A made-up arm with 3 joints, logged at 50 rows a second.
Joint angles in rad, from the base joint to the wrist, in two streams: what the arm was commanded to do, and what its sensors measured. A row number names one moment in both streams.
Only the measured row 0 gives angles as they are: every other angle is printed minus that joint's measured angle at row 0.
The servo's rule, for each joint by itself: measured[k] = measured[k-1] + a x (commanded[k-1-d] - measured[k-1]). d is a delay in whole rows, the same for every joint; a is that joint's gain. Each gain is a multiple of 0.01, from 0.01 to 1. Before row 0 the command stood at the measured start. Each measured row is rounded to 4 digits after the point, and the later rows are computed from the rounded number. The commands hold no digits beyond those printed.
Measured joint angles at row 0:
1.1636 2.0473 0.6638
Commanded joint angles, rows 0 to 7:
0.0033 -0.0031 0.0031
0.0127 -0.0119 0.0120
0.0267 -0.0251 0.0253
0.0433 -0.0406 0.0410
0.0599 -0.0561 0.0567
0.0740 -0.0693 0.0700
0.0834 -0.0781 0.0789
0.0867 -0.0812 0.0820
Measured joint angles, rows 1 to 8:
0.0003 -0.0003 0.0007
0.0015 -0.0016 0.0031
0.0040 -0.0042 0.0078
0.0079 -0.0082 0.0148
0.0131 -0.0135 0.0236
0.0192 -0.0196 0.0333
0.0256 -0.0260 0.0429
0.0317 -0.0321 0.0511
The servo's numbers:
d 0
a 0.10 0.11 0.21

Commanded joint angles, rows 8 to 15:
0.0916 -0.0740 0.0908
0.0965 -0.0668 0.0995
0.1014 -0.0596 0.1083
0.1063 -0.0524 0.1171
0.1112 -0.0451 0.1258
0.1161 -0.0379 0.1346
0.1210 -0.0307 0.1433
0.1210 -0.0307 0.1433
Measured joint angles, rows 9 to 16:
0.0377 -0.0367 0.0594
0.0436 -0.0400 0.0678
0.0494 -0.0422 0.0763
0.0551 -0.0433 0.0849
0.0607 -0.0435 0.0935
0.0662 -0.0429 0.1021
0.0717 -0.0416 0.1108
0.0766 -0.0404 0.1176

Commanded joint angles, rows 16 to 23:
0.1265 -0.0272 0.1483
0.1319 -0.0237 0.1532
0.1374 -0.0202 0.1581
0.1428 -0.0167 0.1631
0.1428 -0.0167 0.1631
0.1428 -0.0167 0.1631
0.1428 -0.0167 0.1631
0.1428 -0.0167 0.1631
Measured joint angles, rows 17 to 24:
0.0816 -0.0389 0.1240
0.0866 -0.0372 0.1301
0.0917 -0.0353 0.1360
0.0968 -0.0333 0.1417
0.1014 -0.0315 0.1462
0.1055 -0.0299 0.1497
0.1092 -0.0284 0.1525
0.1126 -0.0271 0.1547

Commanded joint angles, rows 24 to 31:
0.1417 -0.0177 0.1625
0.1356 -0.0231 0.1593
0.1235 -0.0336 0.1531
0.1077 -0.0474 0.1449
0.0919 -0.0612 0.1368
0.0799 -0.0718 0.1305
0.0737 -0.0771 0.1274
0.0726 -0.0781 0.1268
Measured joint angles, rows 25 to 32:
0.1155 -0.0261 0.1563
0.1175 -0.0258 0.1569
0.1181 -0.0267 0.1561
0.1171 -0.0290 0.1537
0.1146 -0.0325 0.1502
0.1111 -0.0368 0.1461
0.1074 -0.0412 0.1422
0.1039 -0.0453 0.1390

